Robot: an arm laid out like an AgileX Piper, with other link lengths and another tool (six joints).
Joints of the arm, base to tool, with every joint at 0 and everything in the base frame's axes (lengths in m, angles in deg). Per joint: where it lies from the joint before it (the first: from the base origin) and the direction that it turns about. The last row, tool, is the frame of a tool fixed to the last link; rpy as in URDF.
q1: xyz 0 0 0.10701 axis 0 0 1
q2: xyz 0 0 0 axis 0 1 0
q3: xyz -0.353 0 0.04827 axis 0 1 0
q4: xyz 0.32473 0 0.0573 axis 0.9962 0 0.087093
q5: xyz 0 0 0 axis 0 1 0
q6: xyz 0.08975 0 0.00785 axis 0.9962 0 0.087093
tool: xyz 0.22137 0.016 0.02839 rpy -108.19 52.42 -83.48
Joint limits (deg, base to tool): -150..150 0..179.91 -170..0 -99.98..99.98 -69.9..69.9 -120..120
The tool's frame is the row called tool.
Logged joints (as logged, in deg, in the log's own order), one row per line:
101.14, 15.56, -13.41, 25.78, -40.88, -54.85
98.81, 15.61, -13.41, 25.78, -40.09, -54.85
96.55, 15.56, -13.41, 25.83, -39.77, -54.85
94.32, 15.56, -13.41, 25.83, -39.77, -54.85
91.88, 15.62, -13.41, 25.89, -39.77, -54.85
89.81, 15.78, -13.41, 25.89, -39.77, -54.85
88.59, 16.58, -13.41, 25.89, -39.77, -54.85
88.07, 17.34, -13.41, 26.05, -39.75, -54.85
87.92, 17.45, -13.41, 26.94, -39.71, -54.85
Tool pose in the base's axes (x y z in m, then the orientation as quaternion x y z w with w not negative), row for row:
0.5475, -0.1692, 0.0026, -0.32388, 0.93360, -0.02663, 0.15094
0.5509, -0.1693, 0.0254, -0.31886, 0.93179, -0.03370, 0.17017
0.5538, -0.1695, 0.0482, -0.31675, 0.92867, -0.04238, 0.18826
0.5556, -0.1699, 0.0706, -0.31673, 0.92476, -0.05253, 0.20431
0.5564, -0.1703, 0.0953, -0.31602, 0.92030, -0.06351, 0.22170
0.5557, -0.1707, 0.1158, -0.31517, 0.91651, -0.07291, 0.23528
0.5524, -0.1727, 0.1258, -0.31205, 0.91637, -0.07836, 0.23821
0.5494, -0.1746, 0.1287, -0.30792, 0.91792, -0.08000, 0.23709
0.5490, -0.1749, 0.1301, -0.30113, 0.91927, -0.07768, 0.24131
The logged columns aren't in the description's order. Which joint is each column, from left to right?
Columns, left to right: q2, q5, q1, q6, q4, q3.
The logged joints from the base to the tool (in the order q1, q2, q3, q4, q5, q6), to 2 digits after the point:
-13.41, 101.14, -54.85, -40.88, 15.56, 25.78
-13.41, 98.81, -54.85, -40.09, 15.61, 25.78
-13.41, 96.55, -54.85, -39.77, 15.56, 25.83
-13.41, 94.32, -54.85, -39.77, 15.56, 25.83
-13.41, 91.88, -54.85, -39.77, 15.62, 25.89
-13.41, 89.81, -54.85, -39.77, 15.78, 25.89
-13.41, 88.59, -54.85, -39.77, 16.58, 25.89
-13.41, 88.07, -54.85, -39.75, 17.34, 26.05
-13.41, 87.92, -54.85, -39.71, 17.45, 26.94

